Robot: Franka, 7 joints.
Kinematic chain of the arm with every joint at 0, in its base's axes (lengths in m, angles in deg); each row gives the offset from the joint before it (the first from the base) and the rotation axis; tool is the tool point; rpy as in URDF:
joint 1: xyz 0 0 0.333 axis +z
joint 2: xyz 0 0 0 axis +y
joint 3: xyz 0 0 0.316 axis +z
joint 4: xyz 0.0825 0 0 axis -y
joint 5: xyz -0.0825 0 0.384 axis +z
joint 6: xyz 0 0 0 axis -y
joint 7: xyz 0.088 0 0 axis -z
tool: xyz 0 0 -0.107 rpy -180 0 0
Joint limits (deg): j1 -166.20..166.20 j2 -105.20..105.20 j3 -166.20..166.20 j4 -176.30..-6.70 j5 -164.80..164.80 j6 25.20..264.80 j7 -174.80..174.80
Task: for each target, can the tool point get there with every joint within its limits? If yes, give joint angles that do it. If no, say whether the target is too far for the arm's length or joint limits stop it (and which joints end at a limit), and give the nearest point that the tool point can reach.
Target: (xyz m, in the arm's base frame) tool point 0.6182 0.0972 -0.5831
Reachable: no: too far | nearest point 0.4970 0.0781 -0.3132 | short by 0.297 m
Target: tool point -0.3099 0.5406 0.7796
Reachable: yes | joints 109.91 35.46 30.49 -53.49 12.43 230.32 -129.65
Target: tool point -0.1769 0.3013 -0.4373
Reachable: no: joint limits stop it (at a limit: joint 2) | nearest point -0.1725 0.2938 -0.3577 | short by 0.080 m
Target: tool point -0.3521 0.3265 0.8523
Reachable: yes | joints -109.93 -16.70 -76.65 -61.99 -75.03 61.99 -88.00
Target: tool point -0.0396 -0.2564 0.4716
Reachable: yes | joints 14.04 60.19 -121.91 -139.86 -7.56 53.61 -86.94
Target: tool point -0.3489 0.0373 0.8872
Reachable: yes | joints 59.99 8.82 128.27 -47.57 -9.03 44.62 122.23
